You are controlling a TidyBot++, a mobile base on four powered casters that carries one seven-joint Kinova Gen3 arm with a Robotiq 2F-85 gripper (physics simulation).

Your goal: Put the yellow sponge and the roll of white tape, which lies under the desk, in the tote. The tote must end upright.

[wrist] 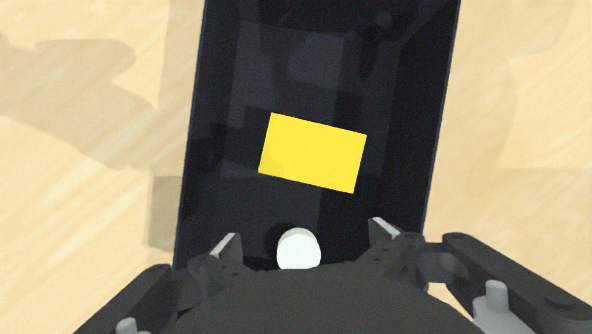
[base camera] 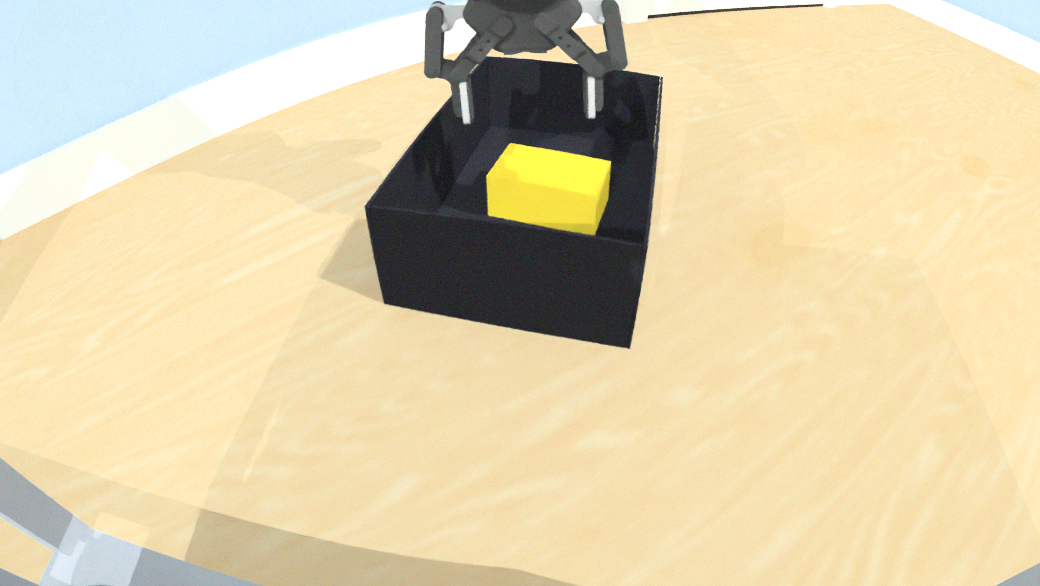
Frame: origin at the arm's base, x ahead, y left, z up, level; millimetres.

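Where they show: gripper, between the fingertips: (wrist: 305, 239) (base camera: 529, 115).
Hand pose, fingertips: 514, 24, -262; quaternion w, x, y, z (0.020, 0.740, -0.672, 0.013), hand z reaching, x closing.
Observation:
After its pixels a point has its place, as x, y, z.
The black tote (base camera: 505, 276) @(419, 34, -343) (wrist: 422, 100) @(619, -92, -326) stands upright on the floor, open at the top. The yellow sponge (base camera: 545, 185) @(541, 12, -348) (wrist: 312, 152) @(572, 9, -348) lies inside it, near the middle of its width. The roll of white tape (wrist: 298, 252) @(460, 25, -369) is inside the tote too, beside the sponge in the wrist view, partly covered by the gripper's body; in the base camera view it does not show, and the tote's near wall hides that part of the inside. My gripper (base camera: 528, 117) @(514, 24, -262) (wrist: 305, 239) @(514, 24, -262) is open and empty, above the tote, with its fingers pointing down and apart from the sponge and the tape.
The light wooden floor (base camera: 836, 363) @(393, -250, -396) surrounds the tote. A pale blue wall (base camera: 109, 65) @(683, 609, -226) with a white baseboard (base camera: 240, 94) @(781, 461, -345) runs behind it on the left. Grey parts of my base (base camera: 101, 556) @(137, 210, -281) show at the lower left of the base camera view.

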